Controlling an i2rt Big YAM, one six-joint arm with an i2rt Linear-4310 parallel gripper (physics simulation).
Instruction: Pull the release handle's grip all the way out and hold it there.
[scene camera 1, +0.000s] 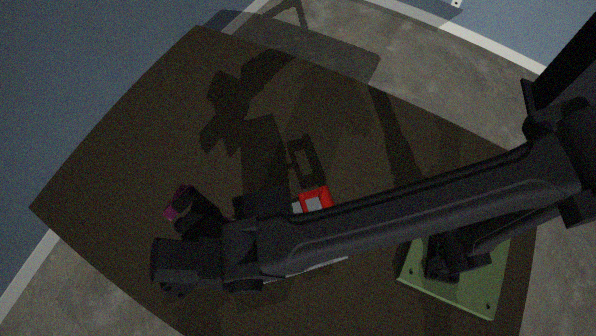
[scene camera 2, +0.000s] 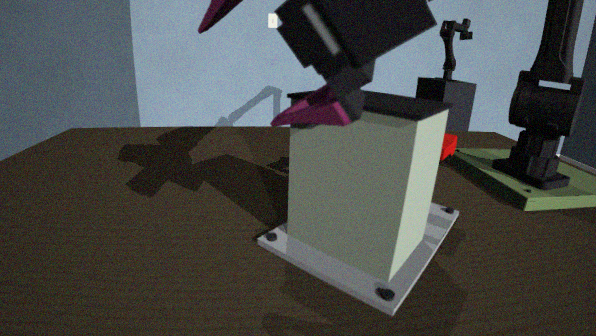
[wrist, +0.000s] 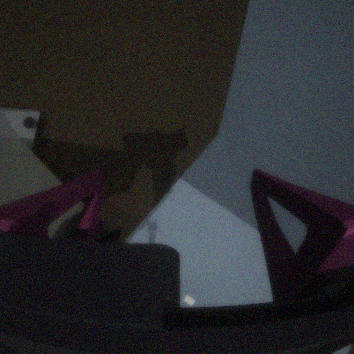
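Observation:
The red grip (scene camera 1: 326, 196) (scene camera 2: 449, 146) of the release handle shows as a square loop beside the arm in scene camera 1, partly covered by it. In scene camera 2 it peeks out behind a pale box-shaped housing (scene camera 2: 350, 185) (wrist: 20, 175) with a dark top. The housing stands on a grey base plate (scene camera 2: 330, 272) (wrist: 20, 120). How far the grip is out cannot be told. My gripper (scene camera 2: 236, 78) (wrist: 176, 177) is open and empty, its magenta fingers wide apart. One finger is near the housing's top edge in scene camera 2, away from the red grip.
My arm (scene camera 1: 400, 215) stretches over the housing and hides most of it in scene camera 1. The arm's base stands on a green plate (scene camera 1: 470, 292) (scene camera 2: 565, 202) on the dark table (scene camera 1: 125, 150) (scene camera 2: 150, 260). Another small arm on a dark block (scene camera 2: 460, 100) stands in the background.

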